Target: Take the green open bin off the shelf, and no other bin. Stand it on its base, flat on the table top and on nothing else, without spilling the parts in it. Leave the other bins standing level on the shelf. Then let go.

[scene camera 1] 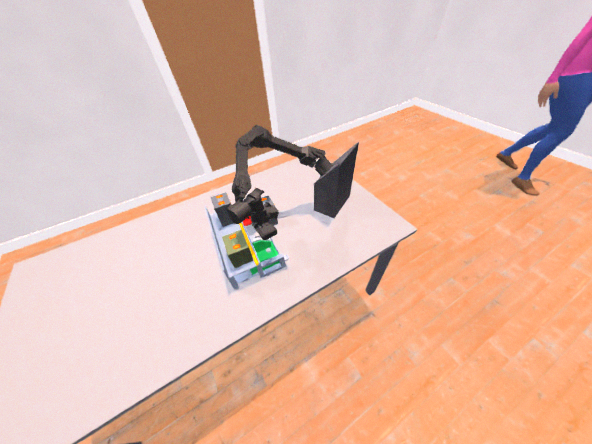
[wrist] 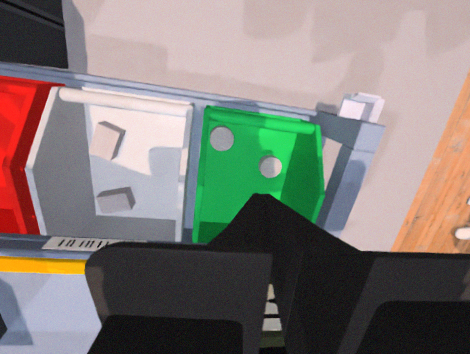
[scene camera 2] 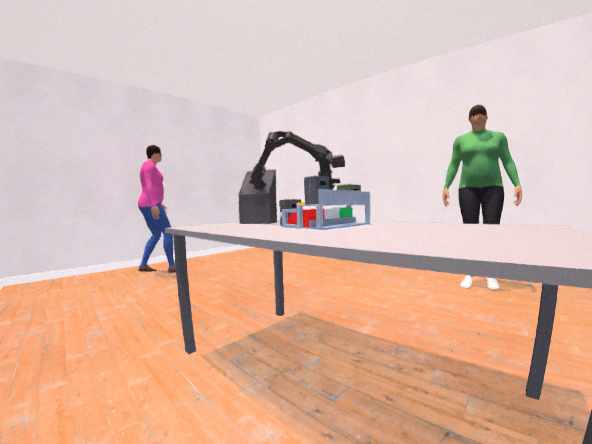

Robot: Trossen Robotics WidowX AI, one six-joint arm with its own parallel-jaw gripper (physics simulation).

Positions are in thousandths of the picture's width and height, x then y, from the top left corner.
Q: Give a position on an olive box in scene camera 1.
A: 399,555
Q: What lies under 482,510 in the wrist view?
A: A green open bin.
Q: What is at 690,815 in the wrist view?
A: The gripper.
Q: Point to a white bin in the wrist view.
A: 137,510
